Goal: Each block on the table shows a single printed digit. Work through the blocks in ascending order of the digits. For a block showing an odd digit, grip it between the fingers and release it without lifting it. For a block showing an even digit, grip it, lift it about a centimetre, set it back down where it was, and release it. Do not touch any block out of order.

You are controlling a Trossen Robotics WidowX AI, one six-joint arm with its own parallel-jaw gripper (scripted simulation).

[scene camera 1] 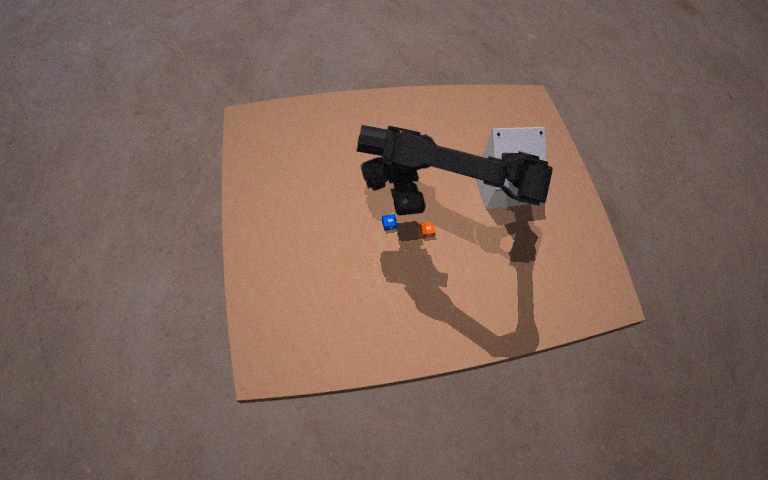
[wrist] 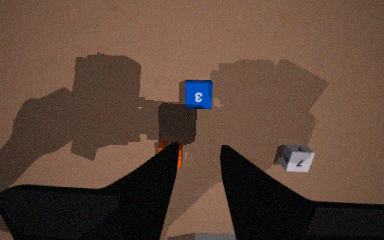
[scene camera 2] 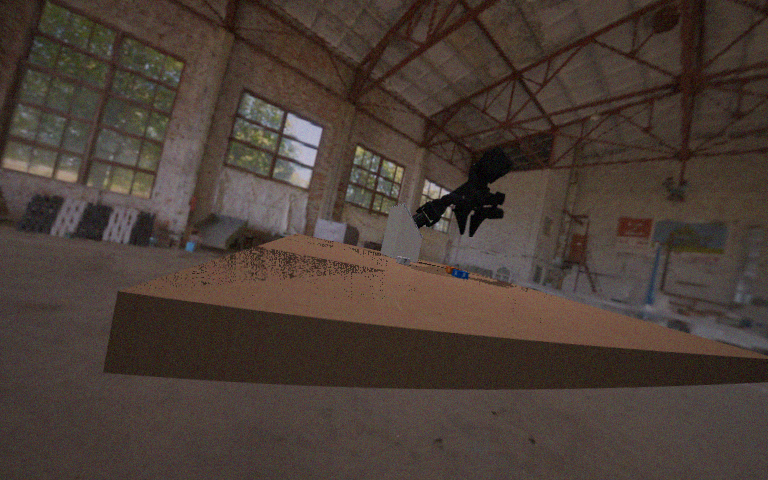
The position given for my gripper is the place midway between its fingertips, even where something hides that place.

Observation:
I see my gripper point(scene camera 1: 398, 196), a blue block point(wrist: 198, 93) and a grey block point(wrist: 294, 157).
My gripper shows as well in the wrist view point(wrist: 199, 149) and in scene camera 2 point(scene camera 2: 466, 235). Scene camera 1 misses the grey block, which is hidden by my gripper.

